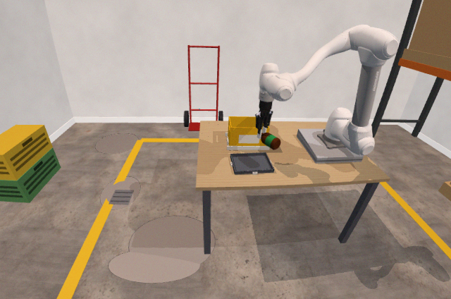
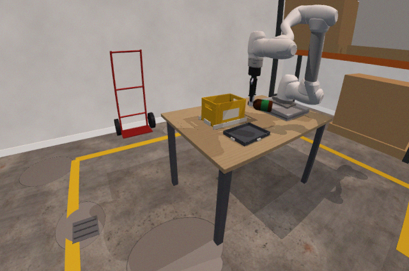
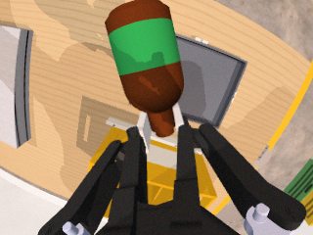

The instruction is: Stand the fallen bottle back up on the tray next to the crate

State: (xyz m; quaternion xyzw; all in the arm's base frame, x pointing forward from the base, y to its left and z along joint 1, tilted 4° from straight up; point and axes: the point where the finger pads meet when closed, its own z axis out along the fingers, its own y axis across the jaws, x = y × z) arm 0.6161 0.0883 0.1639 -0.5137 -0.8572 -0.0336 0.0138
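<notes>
The bottle is 3 cm behind my hand, 5 cm to the left of it and 2 cm below it. Round my hand: dark tray (6 cm ahead, 4 cm to the left, 20 cm below); yellow crate (3 cm ahead, 23 cm to the right, 13 cm below).
</notes>
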